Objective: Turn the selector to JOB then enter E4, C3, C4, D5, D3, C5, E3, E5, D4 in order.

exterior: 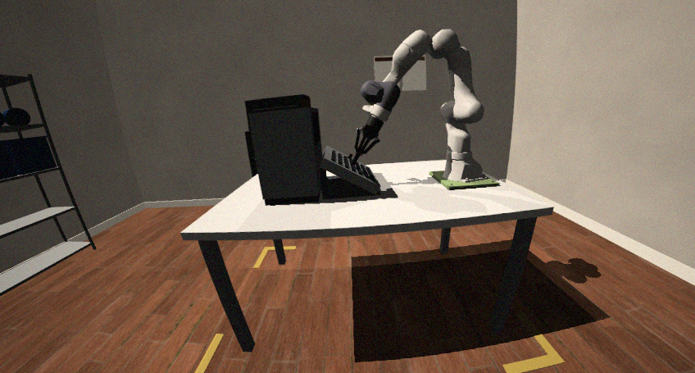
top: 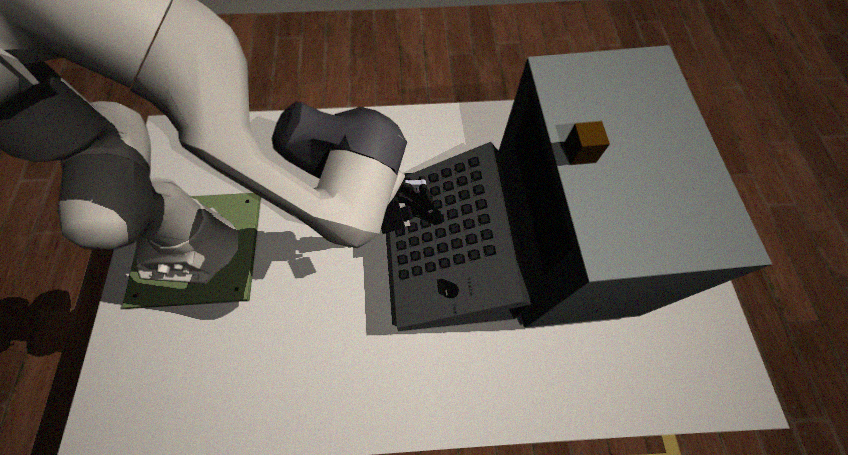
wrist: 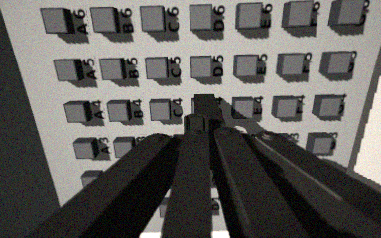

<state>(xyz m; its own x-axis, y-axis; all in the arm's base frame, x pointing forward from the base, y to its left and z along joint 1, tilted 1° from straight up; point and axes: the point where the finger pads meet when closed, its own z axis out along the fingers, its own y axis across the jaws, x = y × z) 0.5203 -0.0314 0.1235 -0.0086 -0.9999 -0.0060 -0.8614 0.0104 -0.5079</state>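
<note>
My hand is 70 mm to the left of the c6 key, 50 mm short of it and 10 mm above it. Also, from my hand: a5 key: 110 mm ahead, 30 mm to the right, 20 mm above; key C5: 50 mm ahead, 30 mm to the right, 10 mm below; sloped keypad: 70 mm below, 50 mm to the right, 50 mm ahead.
</note>
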